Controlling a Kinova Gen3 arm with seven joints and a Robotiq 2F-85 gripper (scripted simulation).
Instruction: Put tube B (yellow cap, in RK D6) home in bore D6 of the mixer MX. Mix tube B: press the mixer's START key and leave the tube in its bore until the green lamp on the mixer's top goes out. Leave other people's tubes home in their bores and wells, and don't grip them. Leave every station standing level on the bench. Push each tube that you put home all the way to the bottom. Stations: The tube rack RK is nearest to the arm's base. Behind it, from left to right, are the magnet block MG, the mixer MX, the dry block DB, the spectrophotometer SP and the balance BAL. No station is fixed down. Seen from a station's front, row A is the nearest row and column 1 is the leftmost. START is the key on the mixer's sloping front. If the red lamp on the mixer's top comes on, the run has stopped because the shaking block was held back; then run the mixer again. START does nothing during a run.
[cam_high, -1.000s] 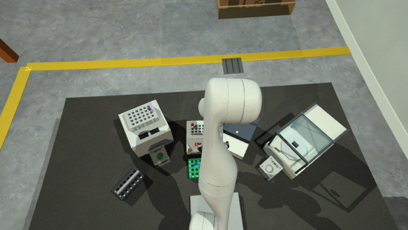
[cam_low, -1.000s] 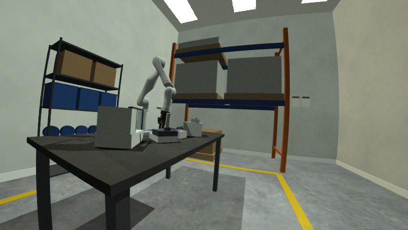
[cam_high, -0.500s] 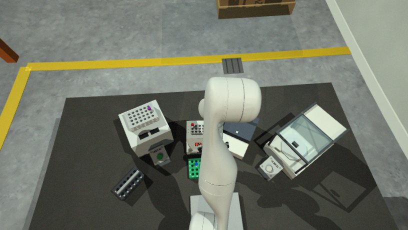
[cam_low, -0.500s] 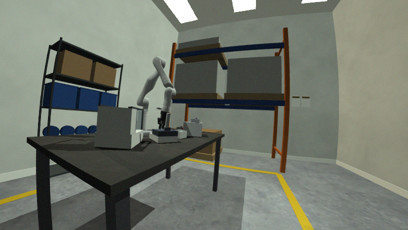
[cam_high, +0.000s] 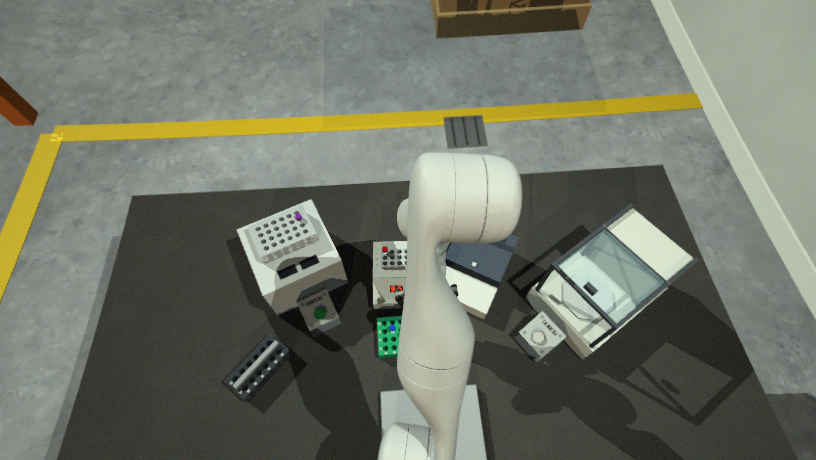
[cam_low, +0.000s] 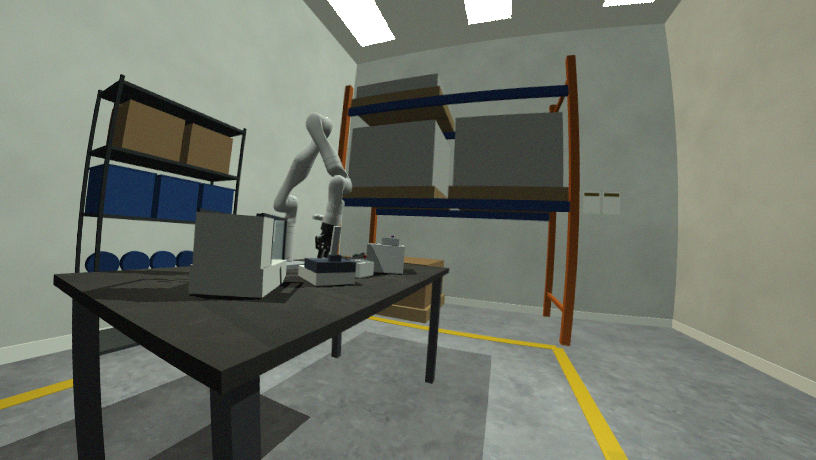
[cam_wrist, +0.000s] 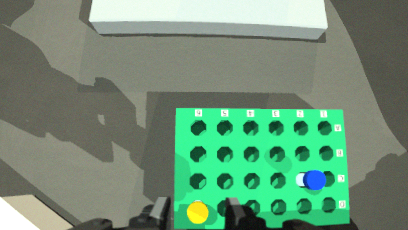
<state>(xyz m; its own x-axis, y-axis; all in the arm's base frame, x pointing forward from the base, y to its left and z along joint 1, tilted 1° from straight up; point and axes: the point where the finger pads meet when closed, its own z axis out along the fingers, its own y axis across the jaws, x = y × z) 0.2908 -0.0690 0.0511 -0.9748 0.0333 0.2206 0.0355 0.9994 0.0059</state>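
Right now my hand is 5 cm above the tube B. Also, from my hand: blue-capped tube (8 cm to the left, 5 cm below, 2 cm behind); dry block DB (12 cm ahead, 5 cm to the left, 4 cm below); green tube rack RK (6 cm below, 5 cm to the left, 3 cm behind).
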